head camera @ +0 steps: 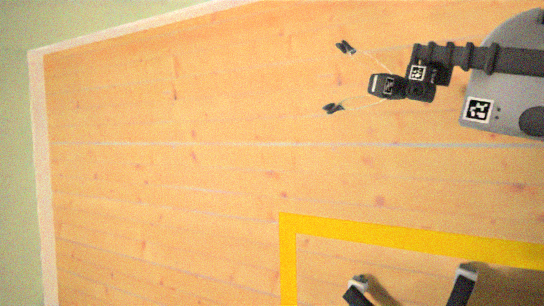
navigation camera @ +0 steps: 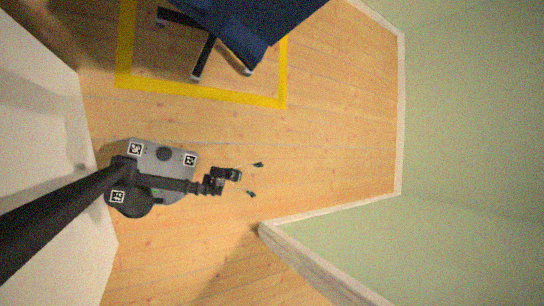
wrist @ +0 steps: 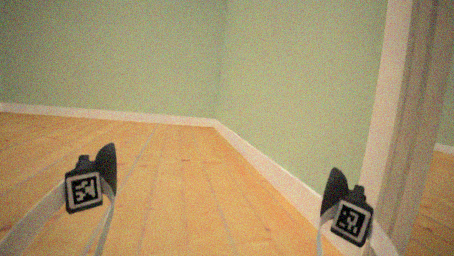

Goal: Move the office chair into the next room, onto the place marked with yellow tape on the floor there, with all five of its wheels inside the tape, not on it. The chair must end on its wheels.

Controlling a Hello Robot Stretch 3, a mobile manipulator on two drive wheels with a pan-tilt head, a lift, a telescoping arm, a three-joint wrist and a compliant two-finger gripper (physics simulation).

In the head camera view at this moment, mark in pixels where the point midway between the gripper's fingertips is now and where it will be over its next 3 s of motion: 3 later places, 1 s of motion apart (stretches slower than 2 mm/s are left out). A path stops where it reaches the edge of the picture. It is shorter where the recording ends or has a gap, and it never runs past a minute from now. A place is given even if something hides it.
My gripper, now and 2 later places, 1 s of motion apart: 329,76; 326,152; 376,256
